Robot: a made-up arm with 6 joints. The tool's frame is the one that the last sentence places.
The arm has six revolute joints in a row. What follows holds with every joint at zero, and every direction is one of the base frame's. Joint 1 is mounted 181.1 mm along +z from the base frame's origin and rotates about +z. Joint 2 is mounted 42.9 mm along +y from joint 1 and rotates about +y. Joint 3 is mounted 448.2 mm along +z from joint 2 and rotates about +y. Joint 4 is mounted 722.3 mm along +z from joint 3 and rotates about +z. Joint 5 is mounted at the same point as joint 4 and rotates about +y. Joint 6 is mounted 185.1 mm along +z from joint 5 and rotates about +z. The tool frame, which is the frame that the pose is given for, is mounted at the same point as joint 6; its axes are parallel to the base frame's.
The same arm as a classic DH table. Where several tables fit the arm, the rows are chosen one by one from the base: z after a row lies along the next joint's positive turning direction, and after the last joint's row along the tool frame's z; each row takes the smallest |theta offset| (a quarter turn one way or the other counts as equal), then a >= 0, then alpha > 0; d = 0 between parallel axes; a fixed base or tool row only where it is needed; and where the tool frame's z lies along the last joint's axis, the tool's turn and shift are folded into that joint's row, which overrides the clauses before.
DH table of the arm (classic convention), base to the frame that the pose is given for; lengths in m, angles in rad. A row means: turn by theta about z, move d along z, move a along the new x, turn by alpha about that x. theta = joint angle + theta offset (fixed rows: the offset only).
joint 1: a 0; alpha -1.5708; d 0.1811; theta offset 0
joint 2: a 0.4482; alpha 0; d 0; theta offset -1.5708
joint 3: a 0; alpha 1.5708; d 0.0429; theta offset 1.5708
joint 4: a 0; alpha -1.5708; d 0.7223; theta offset 0
joint 5: a 0; alpha 1.5708; d 0; theta offset 0
joint 6: a 0; alpha 0; d 0.1851; theta offset 0

